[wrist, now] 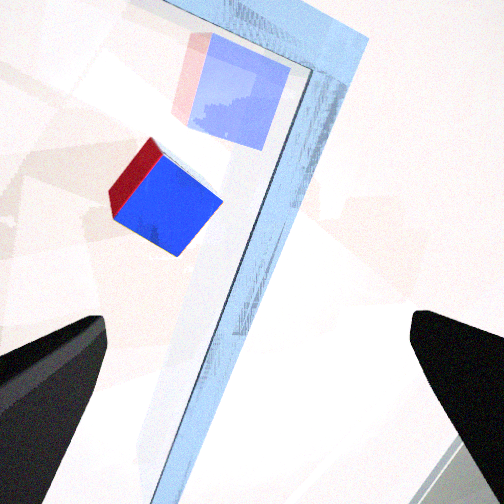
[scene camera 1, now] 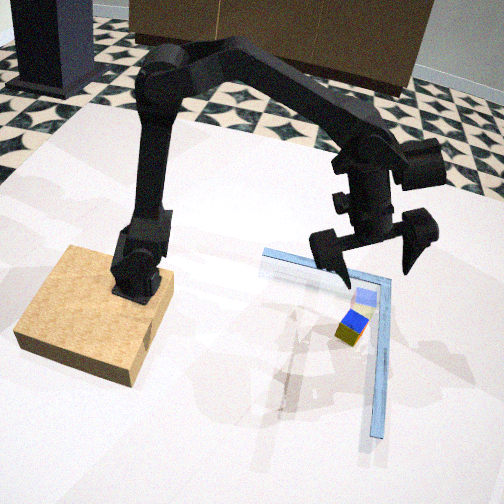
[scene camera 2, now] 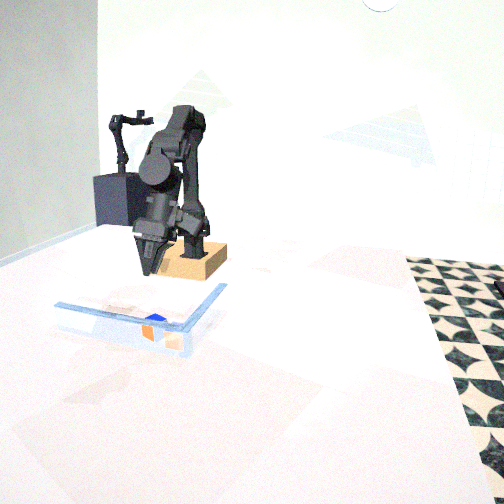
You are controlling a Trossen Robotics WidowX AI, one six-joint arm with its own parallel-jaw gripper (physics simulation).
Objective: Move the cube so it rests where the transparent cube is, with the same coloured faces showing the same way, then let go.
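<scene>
The cube lies on the white table inside the corner of a pale blue L-shaped rail. It shows a blue top and a yellow side in scene camera 1, and blue and red faces in the wrist view. The transparent cube sits just beyond it, tucked in the rail's corner, and shows faint blue in the wrist view. My gripper is open and empty, hanging above both cubes. Its fingertips show at the bottom corners of the wrist view.
The arm's base stands on a wooden block at the left. The rail also shows in scene camera 2. A dark cabinet and a checkered floor lie beyond the table.
</scene>
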